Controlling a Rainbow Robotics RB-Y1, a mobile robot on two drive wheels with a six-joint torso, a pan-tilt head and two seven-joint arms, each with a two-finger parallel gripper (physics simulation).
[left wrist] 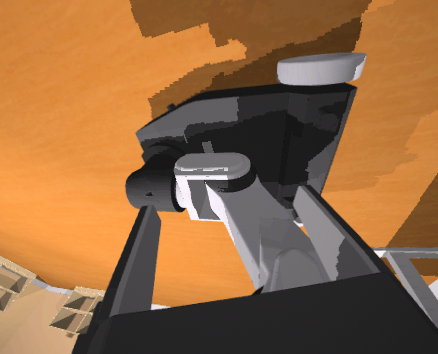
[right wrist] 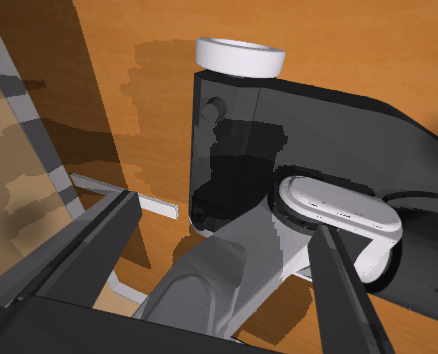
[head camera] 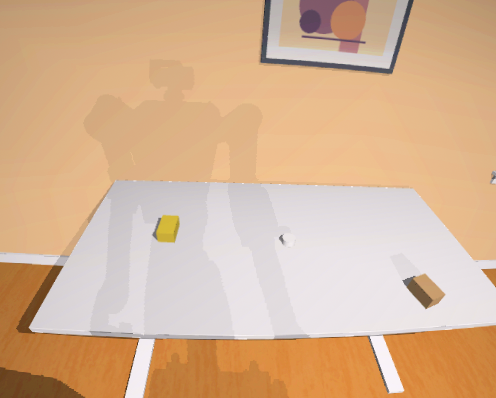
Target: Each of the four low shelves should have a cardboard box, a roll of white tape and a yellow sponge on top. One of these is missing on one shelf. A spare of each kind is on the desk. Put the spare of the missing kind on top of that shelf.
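Places are measured from the robot's base along level axes (x back, y right, z up), in metres.
Where they show: left gripper, between the fingertips: (left wrist: pixel 228 204); right gripper, between the fingertips: (right wrist: pixel 223 218).
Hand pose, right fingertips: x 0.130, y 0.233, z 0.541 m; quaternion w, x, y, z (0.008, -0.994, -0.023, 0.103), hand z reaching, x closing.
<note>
Things, the pixels of their top centre, and the offset from my right fingertips. Level surfaces: height alone.
- white desk, height of its surface: dz +0.180 m
- yellow sponge, centre of its top: (head camera: pixel 167 224) dx -0.737, dy -0.532, dz +0.225 m
- white tape, centre of its top: (head camera: pixel 289 237) dx -0.740, dy -0.079, dz +0.204 m
- brown cardboard box, centre of its top: (head camera: pixel 428 286) dx -0.531, dy +0.365, dz +0.230 m
In the head view, a white desk (head camera: pixel 340 305) stands against the wall. A yellow sponge (head camera: pixel 167 228) lies at its left, a small roll of white tape (head camera: pixel 287 240) near the middle, and a brown cardboard box (head camera: pixel 426 291) near the right front. My left gripper (left wrist: pixel 228 204) is open and empty. My right gripper (right wrist: pixel 223 218) is open and empty. Neither gripper shows in the head view; both wrist views look past the fingers at my own arm, base and the floor. Light wooden shelves (left wrist: pixel 90 291) show small at the lower left of the left wrist view; what is on top cannot be told.
A framed picture (head camera: pixel 327 68) hangs on the wall above the desk. White desk legs (head camera: pixel 140 367) (head camera: pixel 386 365) stand on the wooden floor. A small grey thing is cut off at the head view's right edge. My base's white wheel (left wrist: pixel 320 70) (right wrist: pixel 240 59) shows in both wrist views.
</note>
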